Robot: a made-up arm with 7 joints. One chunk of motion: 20 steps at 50 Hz.
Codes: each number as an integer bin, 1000 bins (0 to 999) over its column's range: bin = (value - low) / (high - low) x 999, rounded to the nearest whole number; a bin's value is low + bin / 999 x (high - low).
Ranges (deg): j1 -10..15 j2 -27..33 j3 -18..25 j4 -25..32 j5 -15..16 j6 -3..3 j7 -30..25
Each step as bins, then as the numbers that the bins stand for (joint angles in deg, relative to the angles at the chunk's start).
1 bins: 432 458 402 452 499 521 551
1 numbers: 0.81 0.51 -0.70 0.79 0.48 0.13 0.34
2 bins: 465 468 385 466 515 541 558
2 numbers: 1.64 1.11 -1.43 1.59 0.98 0.25 0.72
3 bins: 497 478 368 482 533 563 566
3 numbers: 2.44 1.71 -2.16 2.50 1.54 0.38 1.16
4 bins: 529 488 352 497 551 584 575
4 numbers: 3.24 2.31 -2.85 3.36 2.10 0.51 1.66
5 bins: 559 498 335 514 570 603 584
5 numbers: 3.99 2.91 -3.58 4.33 2.69 0.62 2.15
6 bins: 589 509 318 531 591 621 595
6 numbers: 4.74 3.57 -4.31 5.30 3.34 0.73 2.76
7 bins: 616 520 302 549 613 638 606
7 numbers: 5.42 4.23 -5.00 6.32 4.02 0.83 3.36
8 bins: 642 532 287 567 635 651 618
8 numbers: 6.07 4.95 -5.65 7.35 4.70 0.91 4.02
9 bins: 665 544 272 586 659 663 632
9 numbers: 6.64 5.67 -6.29 8.44 5.45 0.98 4.79
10 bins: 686 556 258 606 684 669 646
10 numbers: 7.17 6.39 -6.89 9.58 6.23 1.02 5.57
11 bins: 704 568 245 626 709 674 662
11 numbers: 7.62 7.11 -7.45 10.72 7.00 1.05 6.45
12 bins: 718 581 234 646 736 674 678
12 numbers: 7.97 7.89 -7.93 11.86 7.84 1.05 7.33
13 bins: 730 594 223 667 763 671 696
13 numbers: 8.27 8.68 -8.40 13.06 8.68 1.03 8.32
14 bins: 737 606 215 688 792 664 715
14 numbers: 8.44 9.40 -8.75 14.26 9.58 0.99 9.36
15 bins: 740 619 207 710 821 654 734
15 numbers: 8.52 10.18 -9.09 15.51 10.48 0.93 10.41
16 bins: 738 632 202 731 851 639 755
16 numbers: 8.47 10.96 -9.31 16.71 11.41 0.84 11.57
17 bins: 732 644 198 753 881 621 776
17 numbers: 8.32 11.68 -9.48 17.96 12.34 0.73 12.72
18 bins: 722 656 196 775 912 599 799
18 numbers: 8.07 12.40 -9.56 19.22 13.30 0.60 13.99
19 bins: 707 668 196 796 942 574 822
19 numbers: 7.69 13.12 -9.56 20.42 14.23 0.45 15.26
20 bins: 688 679 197 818 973 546 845
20 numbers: 7.22 13.78 -9.52 21.67 15.19 0.28 16.52
